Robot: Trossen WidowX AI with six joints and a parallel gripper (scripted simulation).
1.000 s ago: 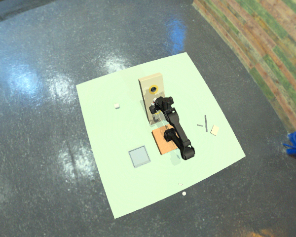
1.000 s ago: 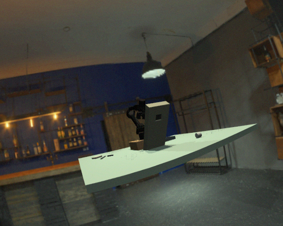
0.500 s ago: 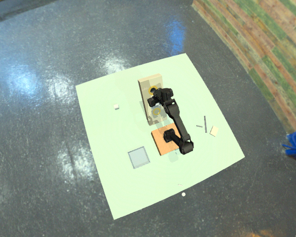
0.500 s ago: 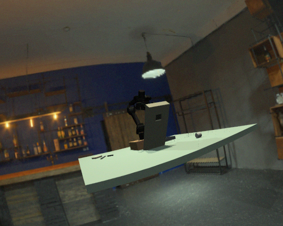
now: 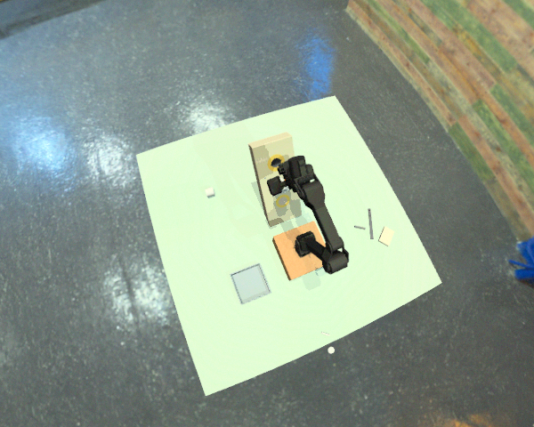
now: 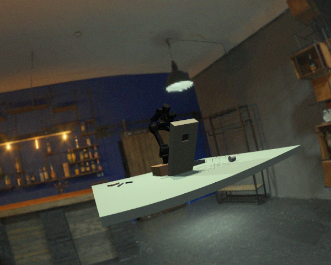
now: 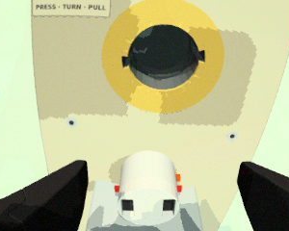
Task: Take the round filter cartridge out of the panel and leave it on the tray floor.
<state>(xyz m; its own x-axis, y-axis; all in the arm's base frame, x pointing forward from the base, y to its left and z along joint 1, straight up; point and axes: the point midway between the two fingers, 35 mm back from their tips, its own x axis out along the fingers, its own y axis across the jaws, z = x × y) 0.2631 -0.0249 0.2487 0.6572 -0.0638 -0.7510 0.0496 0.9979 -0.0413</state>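
The round filter cartridge lies 100 mm below my gripper tip. Round my gripper tip: small tan plate 430 mm behind, 430 mm to the right, 300 mm below; then small white cylinder 200 mm ahead, 290 mm to the left, 280 mm below; then grey tray 310 mm behind, 310 mm to the left, 300 mm below.
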